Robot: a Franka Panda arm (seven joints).
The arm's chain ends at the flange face. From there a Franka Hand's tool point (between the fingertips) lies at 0.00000 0.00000 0.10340 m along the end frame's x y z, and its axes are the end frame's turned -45 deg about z.
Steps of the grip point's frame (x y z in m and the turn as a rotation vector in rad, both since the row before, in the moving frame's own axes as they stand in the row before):
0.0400 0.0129 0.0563 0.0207 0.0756 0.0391
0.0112 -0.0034 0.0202 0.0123 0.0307 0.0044
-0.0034 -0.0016 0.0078 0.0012 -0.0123 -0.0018
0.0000 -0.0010 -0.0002 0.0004 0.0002 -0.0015
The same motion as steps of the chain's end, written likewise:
0.0333 -0.0122 0.0566 0.0681 0.0388 0.0391
0.0042 -0.0072 0.0203 0.0304 0.0130 0.0044
-0.0025 0.0005 0.0078 -0.0078 -0.0095 -0.0018
-0.0007 -0.0007 -0.0002 0.0004 -0.0001 -0.0015

